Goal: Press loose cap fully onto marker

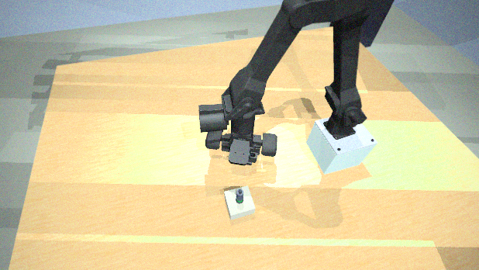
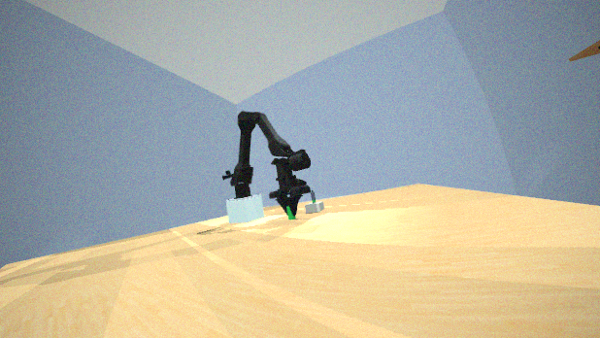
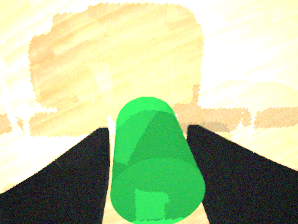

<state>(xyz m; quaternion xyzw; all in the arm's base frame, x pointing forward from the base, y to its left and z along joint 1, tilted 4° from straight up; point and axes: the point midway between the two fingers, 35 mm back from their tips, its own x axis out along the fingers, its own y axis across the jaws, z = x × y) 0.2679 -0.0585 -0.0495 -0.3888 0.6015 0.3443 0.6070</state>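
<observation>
Now: the holder block 13 cm to the left of my gripper tip, 5 cm ahead of it and 1 cm above it. From my gripper tip the other things lie so: green cap 1 cm above.
</observation>
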